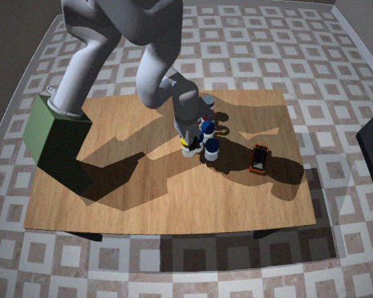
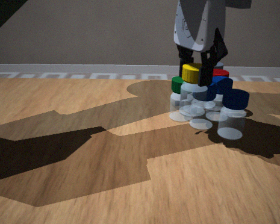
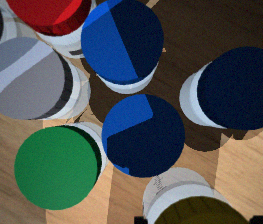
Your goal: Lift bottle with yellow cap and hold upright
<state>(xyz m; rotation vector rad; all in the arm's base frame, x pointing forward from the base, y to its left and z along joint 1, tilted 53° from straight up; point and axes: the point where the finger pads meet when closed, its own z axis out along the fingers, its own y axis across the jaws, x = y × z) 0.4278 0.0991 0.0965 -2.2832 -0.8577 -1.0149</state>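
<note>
My hand is 40 mm above the yellow-capped bottle. Round my hand: red-capped bottle 180 mm to the left, 100 mm below, 20 mm ahead; multimeter 280 mm ahead, 140 mm below, 100 mm to the left; green-capped bottle 100 mm below, 80 mm to the left, 50 mm behind.
</note>
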